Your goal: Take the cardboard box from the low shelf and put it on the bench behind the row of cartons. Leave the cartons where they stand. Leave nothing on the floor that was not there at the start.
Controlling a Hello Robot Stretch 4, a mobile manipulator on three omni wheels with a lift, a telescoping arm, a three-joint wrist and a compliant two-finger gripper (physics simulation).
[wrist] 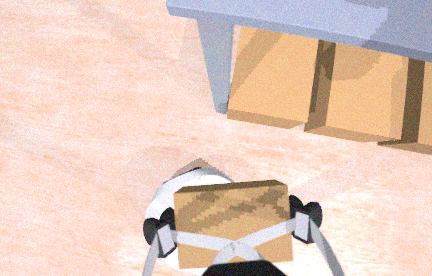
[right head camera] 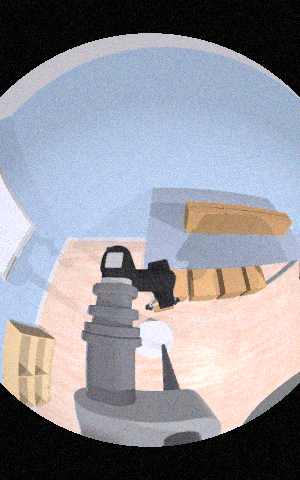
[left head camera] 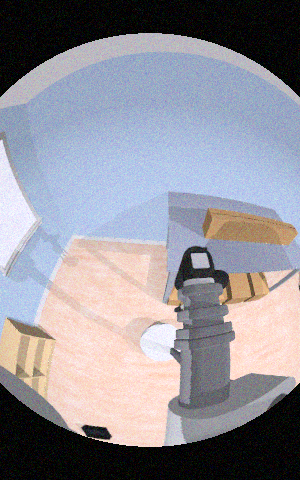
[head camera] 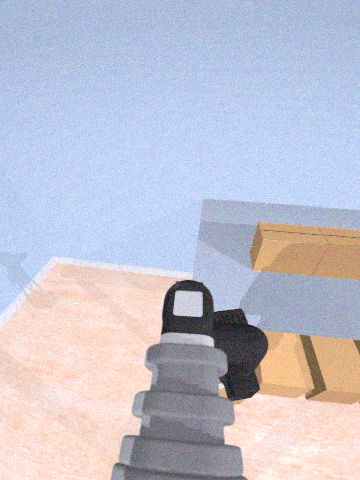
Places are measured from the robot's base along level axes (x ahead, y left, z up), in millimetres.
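Where they show: gripper, fingertip midpoint: (wrist: 231, 217) (head camera: 220, 393); robot's base at its link origin: (right head camera: 153, 337) (left head camera: 160, 341).
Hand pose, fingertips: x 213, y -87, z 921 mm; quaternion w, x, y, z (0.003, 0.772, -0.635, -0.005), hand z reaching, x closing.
Observation:
Things, the pixels of their top centre, and the offset from my fingertips. "pt": a spot on its surface instead. Level surfaces: height alone.
- cardboard box at its top centre: (wrist: 233, 228) (head camera: 222, 388) (right head camera: 162, 302) 2 mm ahead, 0 mm left, 44 mm up
- bench at its surface level: 35 mm down
- tan shelf unit at a spot on its surface: (left head camera: 10, 345) pt 696 mm back, 1544 mm left, 339 mm down
The cardboard box (wrist: 232, 210) (right head camera: 163, 308) is between the two fingertips of my gripper (wrist: 231, 217) (right head camera: 162, 304), which is shut on it. Gripper and box are over the floor in front of the bench (head camera: 300, 305) (left head camera: 250, 257) (right head camera: 225, 256) (wrist: 300, 22), near its left end. The row of cartons (head camera: 300, 255) (left head camera: 250, 228) (right head camera: 235, 221) stands upright along the bench top, with a strip of bench behind it. In the head camera view the wrist hides the fingers and most of the box.
Several larger cartons (head camera: 285, 365) (left head camera: 255, 287) (right head camera: 205, 283) (wrist: 272, 80) stand on the floor under the bench. A round white object (left head camera: 156, 342) (right head camera: 156, 332) (wrist: 160, 200) is on the floor below the gripper. A tan shelf unit (left head camera: 10, 345) (right head camera: 12, 350) stands at the left.

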